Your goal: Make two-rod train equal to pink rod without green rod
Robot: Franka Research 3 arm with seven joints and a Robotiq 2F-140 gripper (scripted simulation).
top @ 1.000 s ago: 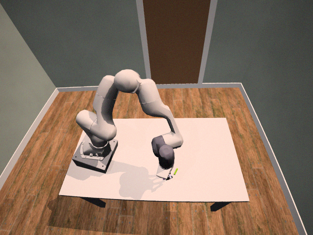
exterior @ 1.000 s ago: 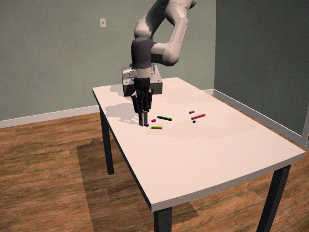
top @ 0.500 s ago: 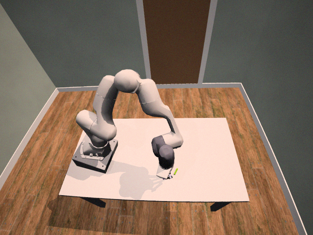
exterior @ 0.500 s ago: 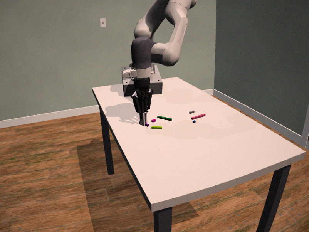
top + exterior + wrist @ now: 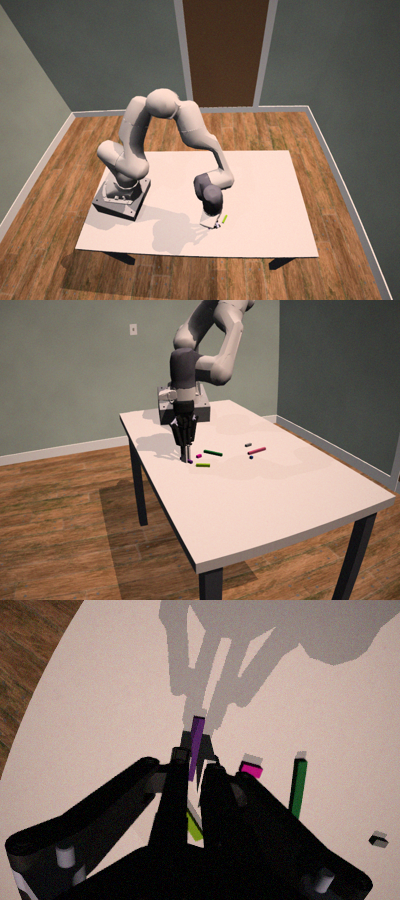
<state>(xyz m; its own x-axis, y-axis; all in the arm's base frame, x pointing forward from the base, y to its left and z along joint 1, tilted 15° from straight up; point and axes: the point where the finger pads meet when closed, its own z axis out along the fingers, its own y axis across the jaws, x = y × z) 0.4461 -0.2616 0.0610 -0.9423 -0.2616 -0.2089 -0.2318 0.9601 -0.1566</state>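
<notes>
The grey rod is 290 mm to the left of my hand, 30 mm below it and 20 mm ahead of it. Also, from my hand: lime rod 70 mm ahead, 30 mm to the left, 30 mm below; magenta rod 60 mm to the left, 30 mm below; purple rod 30 mm below.
</notes>
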